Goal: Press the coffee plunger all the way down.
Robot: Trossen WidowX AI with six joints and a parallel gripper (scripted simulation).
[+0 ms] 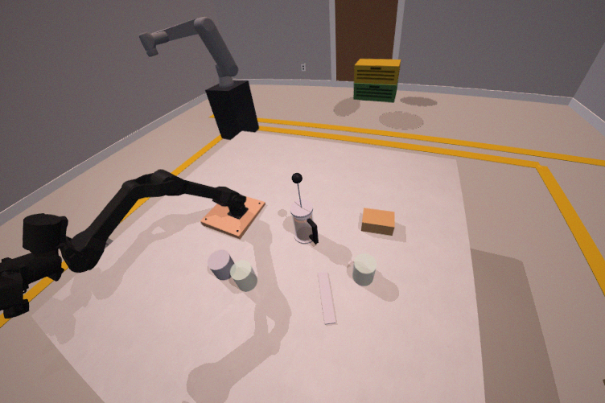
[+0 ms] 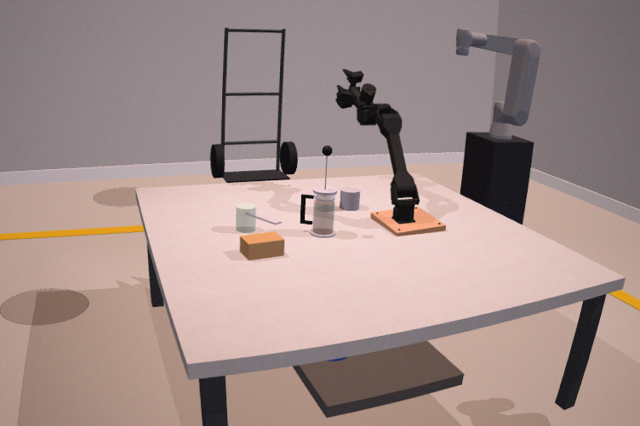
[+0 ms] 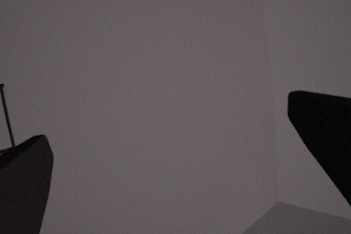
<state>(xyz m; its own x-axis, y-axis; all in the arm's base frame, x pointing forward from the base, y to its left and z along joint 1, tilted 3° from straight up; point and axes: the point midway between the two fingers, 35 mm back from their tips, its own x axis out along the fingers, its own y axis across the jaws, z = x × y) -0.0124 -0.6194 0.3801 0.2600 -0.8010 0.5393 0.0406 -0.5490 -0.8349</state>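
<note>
My gripper tip is now 30 cm short of the glass coffee press, 64 cm to the right of it and 31 cm above it. Also, from my gripper tip: orange block 52 cm ahead, 78 cm to the left, 42 cm below.
</note>
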